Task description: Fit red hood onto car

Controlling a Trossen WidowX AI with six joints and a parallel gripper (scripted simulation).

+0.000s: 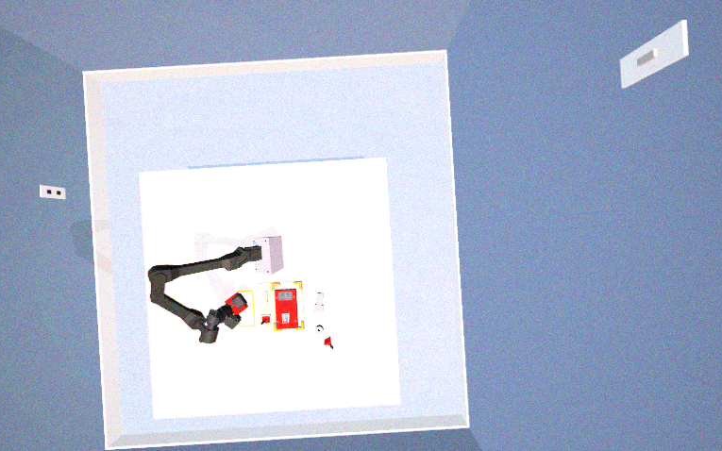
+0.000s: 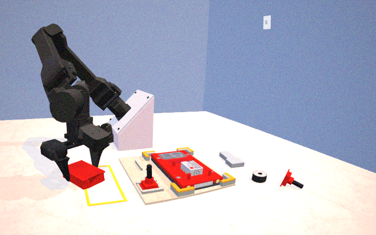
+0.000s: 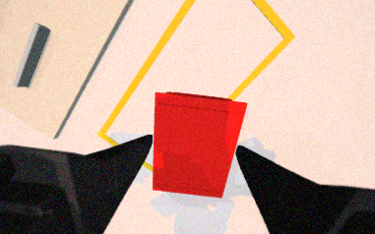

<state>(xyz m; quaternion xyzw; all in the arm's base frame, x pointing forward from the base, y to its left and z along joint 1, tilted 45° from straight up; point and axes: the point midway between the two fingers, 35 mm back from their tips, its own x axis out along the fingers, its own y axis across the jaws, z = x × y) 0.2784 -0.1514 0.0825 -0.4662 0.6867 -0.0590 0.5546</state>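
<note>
The white engine block is 27 cm to the left of my gripper tip, 7 cm ahead of it and 2 cm above it. Round my gripper tip: black post (15 cm to the left, 9 cm ahead, 3 cm above); black wheel (43 cm to the left, 15 cm ahead); red hood (1 cm above).
</note>
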